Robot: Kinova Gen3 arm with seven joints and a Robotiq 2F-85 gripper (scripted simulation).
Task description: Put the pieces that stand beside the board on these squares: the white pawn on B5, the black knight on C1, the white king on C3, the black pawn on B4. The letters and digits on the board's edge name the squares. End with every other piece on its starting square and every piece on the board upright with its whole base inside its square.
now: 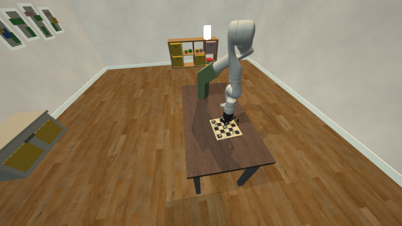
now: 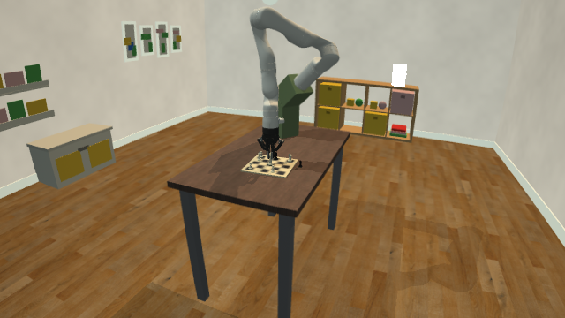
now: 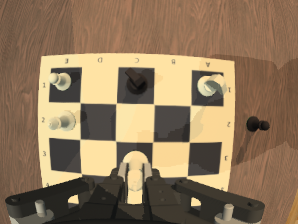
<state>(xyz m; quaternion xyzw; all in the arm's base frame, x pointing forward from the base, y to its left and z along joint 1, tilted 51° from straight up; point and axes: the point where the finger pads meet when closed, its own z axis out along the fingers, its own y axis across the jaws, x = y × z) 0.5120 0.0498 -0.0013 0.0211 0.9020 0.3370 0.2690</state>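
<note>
Now: hand 2 cm above the white king. Round my hand: black pawn (13 cm to the left, 6 cm behind, 4 cm below); then black knight (8 cm behind, 4 cm below, 2 cm to the right); then chessboard (6 cm below).
</note>
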